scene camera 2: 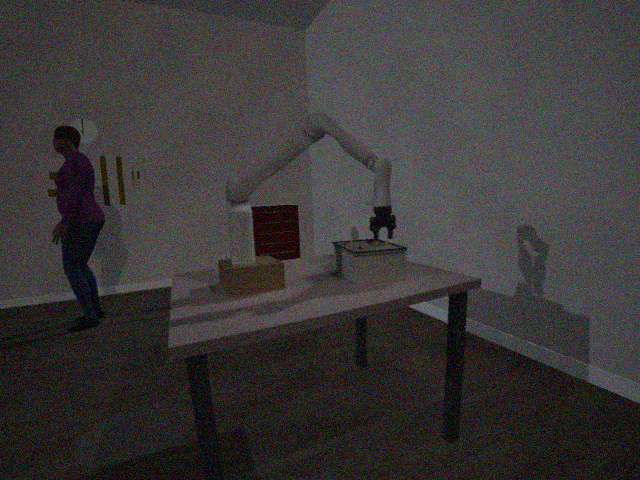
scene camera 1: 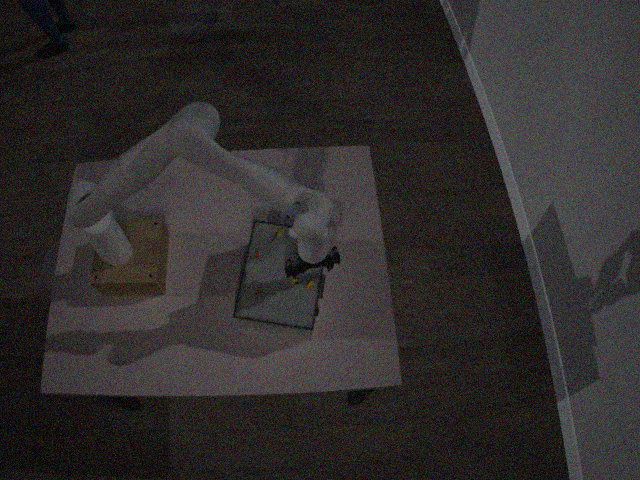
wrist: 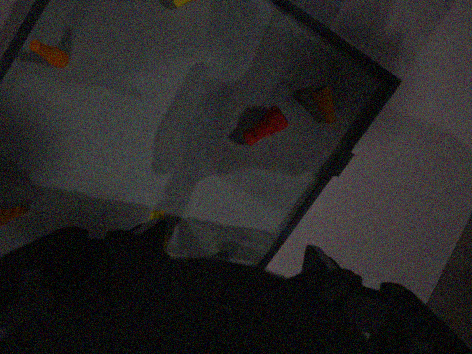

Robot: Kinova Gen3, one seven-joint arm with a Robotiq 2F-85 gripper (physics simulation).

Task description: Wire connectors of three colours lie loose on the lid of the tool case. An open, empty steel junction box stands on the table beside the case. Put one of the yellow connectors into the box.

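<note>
The tool case has a grey lid with a dark rim. Yellow connectors lie on it. In the wrist view, one yellow connector is cut off at the top edge, and another yellow connector shows partly at the left fingertip. A red connector and orange connectors lie loose. My gripper is open and empty, pointing down low over the lid. I cannot make out the steel junction box.
The arm's base stands on a wooden block at the left of the table. The arm covers the lid's far right corner in scene camera 1. A person and a red cabinet stand beyond the table.
</note>
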